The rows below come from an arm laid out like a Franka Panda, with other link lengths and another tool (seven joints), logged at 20 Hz.
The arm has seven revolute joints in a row. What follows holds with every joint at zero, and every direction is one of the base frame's.
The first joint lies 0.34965 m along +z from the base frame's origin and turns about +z.
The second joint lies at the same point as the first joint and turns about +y.
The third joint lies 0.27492 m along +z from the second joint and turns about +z.
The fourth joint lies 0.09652 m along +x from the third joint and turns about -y.
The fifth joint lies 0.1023 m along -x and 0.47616 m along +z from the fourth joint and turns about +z.
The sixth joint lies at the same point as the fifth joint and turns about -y.
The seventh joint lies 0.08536 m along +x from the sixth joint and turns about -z.
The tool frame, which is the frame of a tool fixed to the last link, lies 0.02 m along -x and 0.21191 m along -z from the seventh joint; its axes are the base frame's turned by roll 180, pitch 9.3 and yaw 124.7 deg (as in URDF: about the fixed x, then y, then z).
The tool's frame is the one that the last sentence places.
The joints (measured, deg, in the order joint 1, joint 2, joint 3, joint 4, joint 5, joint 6, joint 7), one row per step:
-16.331, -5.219, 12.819, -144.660, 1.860, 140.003, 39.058
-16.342, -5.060, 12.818, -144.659, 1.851, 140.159, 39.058
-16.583, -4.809, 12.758, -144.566, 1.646, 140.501, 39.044
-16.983, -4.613, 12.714, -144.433, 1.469, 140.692, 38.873
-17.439, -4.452, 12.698, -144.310, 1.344, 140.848, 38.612
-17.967, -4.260, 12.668, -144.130, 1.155, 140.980, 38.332
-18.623, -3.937, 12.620, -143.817, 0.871, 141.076, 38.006
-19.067, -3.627, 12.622, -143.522, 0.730, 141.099, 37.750
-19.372, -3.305, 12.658, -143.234, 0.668, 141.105, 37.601
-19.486, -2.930, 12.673, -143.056, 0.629, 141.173, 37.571
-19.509, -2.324, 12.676, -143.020, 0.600, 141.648, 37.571
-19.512, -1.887, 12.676, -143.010, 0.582, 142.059, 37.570
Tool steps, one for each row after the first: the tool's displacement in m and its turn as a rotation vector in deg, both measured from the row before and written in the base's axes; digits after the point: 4 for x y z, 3 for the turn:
0.0000, 0.0000, -0.0012, 0.025, -0.003, -0.005
0.0009, -0.0029, -0.0011, -0.092, -0.183, -0.129
0.0008, -0.0043, -0.0005, -0.083, -0.125, -0.135
0.0007, -0.0045, -0.0003, -0.060, -0.116, -0.113
0.0009, -0.0054, -0.0002, -0.095, -0.114, -0.130
0.0012, -0.0069, -0.0003, -0.124, -0.078, -0.155
0.0010, -0.0042, -0.0005, -0.030, -0.009, -0.074
0.0010, -0.0025, -0.0006, 0.028, 0.019, -0.069
0.0003, -0.0007, -0.0019, 0.069, 0.113, -0.037
-0.0003, 0.0003, -0.0047, 0.119, 0.067, 0.004
-0.0001, 0.0004, -0.0034, 0.081, -0.004, 0.013

